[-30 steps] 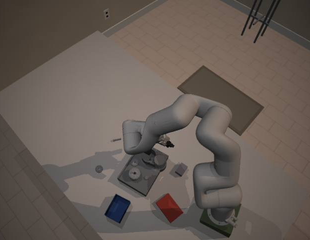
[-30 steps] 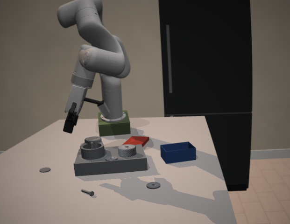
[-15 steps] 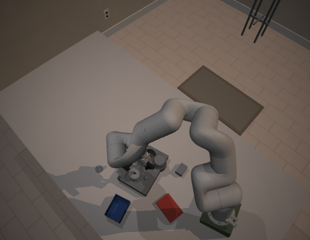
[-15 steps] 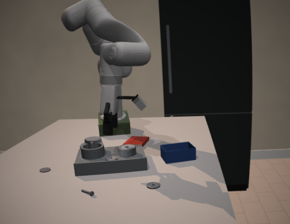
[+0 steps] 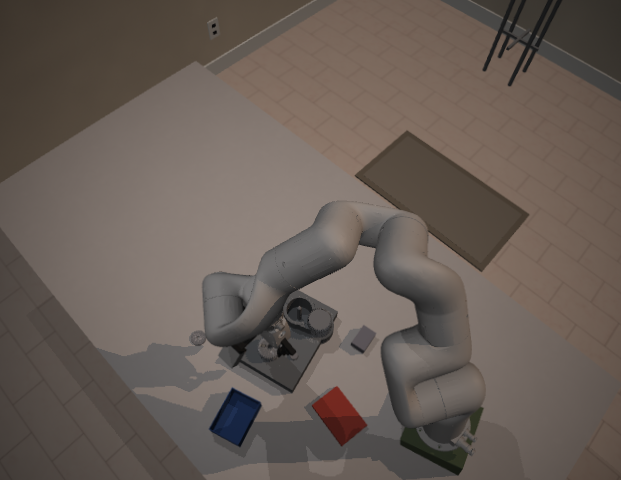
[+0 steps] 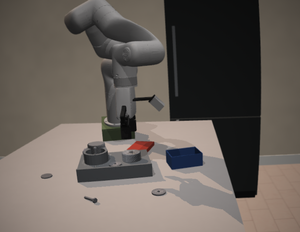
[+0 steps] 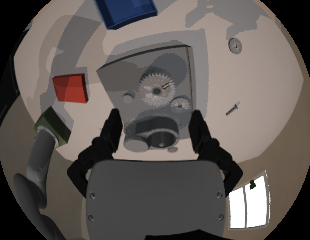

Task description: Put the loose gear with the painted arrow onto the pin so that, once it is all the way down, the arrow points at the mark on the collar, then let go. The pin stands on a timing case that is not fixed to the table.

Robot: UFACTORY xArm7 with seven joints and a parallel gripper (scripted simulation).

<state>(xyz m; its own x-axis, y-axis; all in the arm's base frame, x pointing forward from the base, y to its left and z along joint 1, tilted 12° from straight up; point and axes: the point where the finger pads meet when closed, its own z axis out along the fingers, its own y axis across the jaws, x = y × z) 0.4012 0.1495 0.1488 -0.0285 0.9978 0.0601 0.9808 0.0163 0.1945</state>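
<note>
Now: the gear 80 mm below my hand. The rest, counted from my hand: red block (230 mm behind, 10 mm to the right, 130 mm below); blue bin (60 mm behind, 170 mm to the left, 120 mm below); small grey block (140 mm behind, 200 mm to the right, 120 mm below).
</note>
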